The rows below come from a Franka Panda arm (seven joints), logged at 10 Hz.
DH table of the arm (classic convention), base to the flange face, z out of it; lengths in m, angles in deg. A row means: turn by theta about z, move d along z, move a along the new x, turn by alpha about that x. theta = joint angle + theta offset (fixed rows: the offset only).
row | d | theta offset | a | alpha
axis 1 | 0.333 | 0 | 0 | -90
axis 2 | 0 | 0 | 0 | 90
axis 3 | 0.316 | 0 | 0.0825 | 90
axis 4 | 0 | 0 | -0.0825 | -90
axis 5 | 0.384 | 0 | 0 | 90
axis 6 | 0 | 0 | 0.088 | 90
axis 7 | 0.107 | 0 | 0 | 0
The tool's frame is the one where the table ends.
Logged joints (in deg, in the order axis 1, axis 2, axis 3, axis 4, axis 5, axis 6, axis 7), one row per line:
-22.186 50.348 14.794 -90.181 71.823 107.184 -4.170
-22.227 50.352 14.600 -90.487 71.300 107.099 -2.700
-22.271 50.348 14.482 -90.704 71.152 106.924 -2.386
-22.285 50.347 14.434 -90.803 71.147 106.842 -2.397
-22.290 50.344 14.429 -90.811 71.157 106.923 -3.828
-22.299 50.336 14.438 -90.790 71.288 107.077 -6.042
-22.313 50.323 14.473 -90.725 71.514 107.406 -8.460
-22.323 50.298 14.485 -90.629 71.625 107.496 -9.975
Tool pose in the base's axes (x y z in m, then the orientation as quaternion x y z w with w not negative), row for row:
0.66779 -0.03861 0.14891 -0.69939 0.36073 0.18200 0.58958
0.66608 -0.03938 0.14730 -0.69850 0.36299 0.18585 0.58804
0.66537 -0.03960 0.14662 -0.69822 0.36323 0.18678 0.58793
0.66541 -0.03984 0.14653 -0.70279 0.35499 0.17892 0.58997
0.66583 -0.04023 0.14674 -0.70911 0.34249 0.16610 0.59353
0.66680 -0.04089 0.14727 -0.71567 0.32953 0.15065 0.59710
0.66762 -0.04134 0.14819 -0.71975 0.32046 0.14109 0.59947
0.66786 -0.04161 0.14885 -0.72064 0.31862 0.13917 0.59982
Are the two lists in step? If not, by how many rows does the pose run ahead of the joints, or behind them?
The pose runs 1 row ahead of the joints: the pose in row i belongs to the joints in row i + 1.
